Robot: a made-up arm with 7 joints.
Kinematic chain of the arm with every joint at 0, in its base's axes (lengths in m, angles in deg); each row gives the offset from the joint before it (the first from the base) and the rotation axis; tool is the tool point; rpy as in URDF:
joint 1: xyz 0 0 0.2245 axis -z
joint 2: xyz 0 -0.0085 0.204 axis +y
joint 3: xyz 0 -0.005 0.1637 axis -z
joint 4: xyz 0 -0.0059 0.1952 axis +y
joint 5: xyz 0 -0.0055 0.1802 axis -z
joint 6: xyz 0 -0.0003 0.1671 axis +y
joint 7: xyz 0 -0.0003 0.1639 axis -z
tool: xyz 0 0 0 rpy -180 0 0
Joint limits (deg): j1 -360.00..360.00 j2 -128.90..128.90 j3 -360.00..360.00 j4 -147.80..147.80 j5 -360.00..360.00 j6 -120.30..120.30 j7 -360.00..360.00
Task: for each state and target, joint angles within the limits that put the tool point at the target. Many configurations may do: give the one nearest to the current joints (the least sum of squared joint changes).
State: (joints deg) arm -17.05 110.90 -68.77 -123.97 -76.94 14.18 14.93
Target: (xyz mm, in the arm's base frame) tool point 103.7 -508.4 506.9
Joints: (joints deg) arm 12.75 105.47 -75.91 -110.88 -76.09 10.19 14.93
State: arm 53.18 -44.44 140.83 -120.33 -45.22 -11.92 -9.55
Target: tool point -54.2 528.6 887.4
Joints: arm 39.26 -68.92 129.20 -71.36 -46.07 -3.33 -9.55
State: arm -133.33 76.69 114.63 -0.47 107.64 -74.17 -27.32
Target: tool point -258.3 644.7 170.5
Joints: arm -121.57 101.68 112.74 1.14 106.07 -83.93 -27.32
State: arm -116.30 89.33 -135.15 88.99 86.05 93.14 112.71
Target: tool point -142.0 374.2 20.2
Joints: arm -73.23 123.68 -89.97 66.09 95.75 110.93 112.71
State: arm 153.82 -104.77 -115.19 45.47 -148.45 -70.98 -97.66
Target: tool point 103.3 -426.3 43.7
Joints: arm 193.25 -128.90 -123.44 67.17 -153.72 -65.78 -97.66
